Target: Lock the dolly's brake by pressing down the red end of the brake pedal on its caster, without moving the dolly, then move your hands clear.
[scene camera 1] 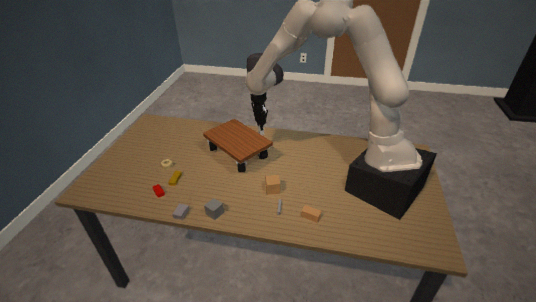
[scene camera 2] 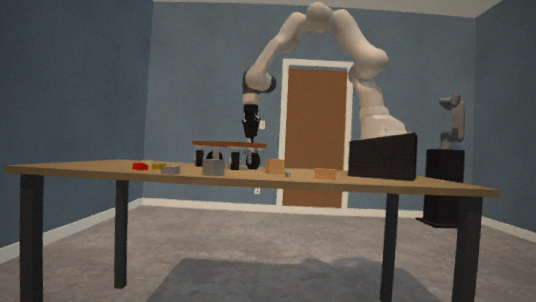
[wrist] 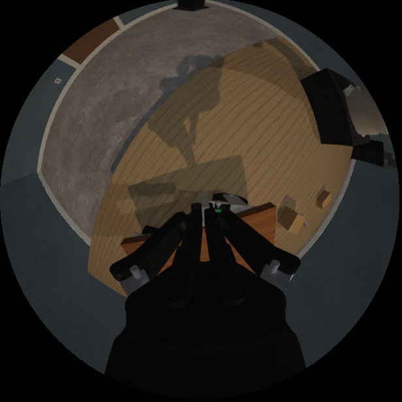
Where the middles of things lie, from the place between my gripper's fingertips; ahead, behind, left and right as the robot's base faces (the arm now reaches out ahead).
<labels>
My gripper is now 10 cm short of the dolly [scene camera 1: 240,142], 9 cm to the right of it and 3 cm above it.
</labels>
